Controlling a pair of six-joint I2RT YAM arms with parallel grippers.
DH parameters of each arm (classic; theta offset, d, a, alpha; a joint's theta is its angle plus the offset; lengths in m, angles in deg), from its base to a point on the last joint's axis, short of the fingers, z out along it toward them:
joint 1: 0 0.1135 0.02 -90
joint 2: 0 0 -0.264 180
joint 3: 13.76 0 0.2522 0
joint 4: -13.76 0 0.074 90
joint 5: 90 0 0 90
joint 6: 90 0.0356 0 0
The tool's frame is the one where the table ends.
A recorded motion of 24 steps. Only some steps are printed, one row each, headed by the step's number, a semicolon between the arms.
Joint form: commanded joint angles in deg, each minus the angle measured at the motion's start. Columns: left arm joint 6, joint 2, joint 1, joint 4, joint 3, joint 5; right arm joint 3, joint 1, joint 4, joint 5, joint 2, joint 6.
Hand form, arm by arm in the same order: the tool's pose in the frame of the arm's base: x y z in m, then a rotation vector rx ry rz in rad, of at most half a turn. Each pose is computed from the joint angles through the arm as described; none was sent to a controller.
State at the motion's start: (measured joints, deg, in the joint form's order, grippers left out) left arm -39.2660 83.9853 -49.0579 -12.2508 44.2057 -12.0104; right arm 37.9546 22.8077 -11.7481 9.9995 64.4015 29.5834
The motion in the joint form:
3: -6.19 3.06 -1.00 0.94 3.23 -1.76; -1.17 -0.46 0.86 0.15 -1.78 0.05
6: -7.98 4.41 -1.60 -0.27 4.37 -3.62; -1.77 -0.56 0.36 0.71 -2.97 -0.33
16: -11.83 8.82 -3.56 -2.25 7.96 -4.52; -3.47 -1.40 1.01 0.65 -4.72 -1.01
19: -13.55 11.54 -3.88 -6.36 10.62 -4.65; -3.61 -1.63 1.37 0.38 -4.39 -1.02
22: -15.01 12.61 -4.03 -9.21 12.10 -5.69; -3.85 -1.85 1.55 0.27 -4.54 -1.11
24: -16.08 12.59 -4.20 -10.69 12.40 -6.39; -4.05 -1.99 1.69 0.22 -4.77 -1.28
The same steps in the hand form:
3: 0.2003 -0.2260 0.1829 -0.0066 2.4774 -0.4494; 0.2175 0.0826 0.2300 0.2392 2.2046 0.3101
6: 0.2010 -0.2301 0.1809 -0.0422 2.4827 -0.4143; 0.2139 0.0803 0.2301 0.2390 2.2002 0.2960
16: 0.2021 -0.2479 0.1744 -0.0814 2.5190 -0.3958; 0.2092 0.0750 0.2274 0.2417 2.1870 0.2881
19: 0.2043 -0.2535 0.1690 -0.1006 2.5723 -0.3355; 0.2102 0.0746 0.2260 0.2433 2.1895 0.2898
22: 0.2051 -0.2550 0.1680 -0.1284 2.5903 -0.2865; 0.2100 0.0736 0.2254 0.2447 2.1880 0.2895
24: 0.2038 -0.2542 0.1684 -0.1487 2.5957 -0.2627; 0.2095 0.0729 0.2252 0.2437 2.1852 0.2887

